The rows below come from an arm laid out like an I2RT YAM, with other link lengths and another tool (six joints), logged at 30 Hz.
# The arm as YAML. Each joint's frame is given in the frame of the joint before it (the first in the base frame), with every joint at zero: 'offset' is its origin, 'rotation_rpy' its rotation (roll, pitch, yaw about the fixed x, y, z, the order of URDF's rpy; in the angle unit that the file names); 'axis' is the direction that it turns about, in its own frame. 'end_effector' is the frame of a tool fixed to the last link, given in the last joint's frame.
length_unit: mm
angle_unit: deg
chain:
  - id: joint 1
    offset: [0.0, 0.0, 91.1]
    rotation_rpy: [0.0, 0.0, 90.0]
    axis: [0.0, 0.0, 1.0]
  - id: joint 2
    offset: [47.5, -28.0, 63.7]
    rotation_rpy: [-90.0, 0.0, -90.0]
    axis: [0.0, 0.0, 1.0]
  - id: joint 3
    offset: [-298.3, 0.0, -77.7]
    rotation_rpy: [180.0, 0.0, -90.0]
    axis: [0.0, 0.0, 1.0]
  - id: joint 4
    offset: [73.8, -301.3, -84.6]
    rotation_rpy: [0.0, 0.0, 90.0]
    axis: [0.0, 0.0, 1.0]
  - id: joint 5
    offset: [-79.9, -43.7, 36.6]
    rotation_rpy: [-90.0, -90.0, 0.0]
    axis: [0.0, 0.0, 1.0]
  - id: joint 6
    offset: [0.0, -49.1, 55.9]
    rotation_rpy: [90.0, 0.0, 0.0]
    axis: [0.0, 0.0, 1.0]
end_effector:
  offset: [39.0, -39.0, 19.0]
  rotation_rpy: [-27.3, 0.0, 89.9]
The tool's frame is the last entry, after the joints.
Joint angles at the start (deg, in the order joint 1, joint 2, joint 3, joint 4, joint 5, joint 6):
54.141, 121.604, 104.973, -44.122, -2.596, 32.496
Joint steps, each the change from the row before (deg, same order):
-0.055, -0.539, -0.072, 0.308, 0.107, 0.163
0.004, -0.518, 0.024, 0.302, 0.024, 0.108
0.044, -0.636, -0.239, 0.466, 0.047, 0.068
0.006, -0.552, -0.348, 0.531, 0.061, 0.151
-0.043, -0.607, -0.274, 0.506, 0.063, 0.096
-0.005, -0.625, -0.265, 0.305, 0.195, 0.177
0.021, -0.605, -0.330, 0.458, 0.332, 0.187
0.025, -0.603, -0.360, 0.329, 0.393, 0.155
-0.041, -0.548, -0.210, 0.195, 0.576, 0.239
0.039, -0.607, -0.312, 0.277, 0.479, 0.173
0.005, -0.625, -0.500, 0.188, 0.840, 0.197
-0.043, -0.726, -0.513, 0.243, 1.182, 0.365
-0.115, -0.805, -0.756, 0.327, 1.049, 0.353
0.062, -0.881, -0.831, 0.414, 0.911, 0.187
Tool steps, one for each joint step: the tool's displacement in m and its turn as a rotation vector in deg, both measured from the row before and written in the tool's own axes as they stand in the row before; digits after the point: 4 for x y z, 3 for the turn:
-0.0018, 0.0027, -0.0040, -0.304, -0.727, -0.177
-0.0019, 0.0035, -0.0037, -0.436, -0.673, -0.271
-0.0012, 0.0034, -0.0035, -0.445, -0.652, -0.344
-0.0008, 0.0022, -0.0028, -0.349, -0.629, -0.195
-0.0015, 0.0025, -0.0036, -0.384, -0.713, -0.258
-0.0010, 0.0026, -0.0039, -0.197, -0.662, -0.167
-0.0010, 0.0024, -0.0036, -0.134, -0.766, -0.232
-0.0006, 0.0021, -0.0036, 0.001, -0.664, -0.209
-0.0013, 0.0018, -0.0042, 0.204, -0.810, -0.123
-0.0007, 0.0023, -0.0039, 0.061, -0.710, -0.213
-0.0001, 0.0010, -0.0042, 0.519, -0.735, -0.162
-0.0008, 0.0009, -0.0056, 0.741, -1.126, -0.122
-0.0003, -0.0003, -0.0056, 0.709, -1.048, -0.024
0.0005, 0.0013, -0.0051, 0.449, -0.859, -0.259

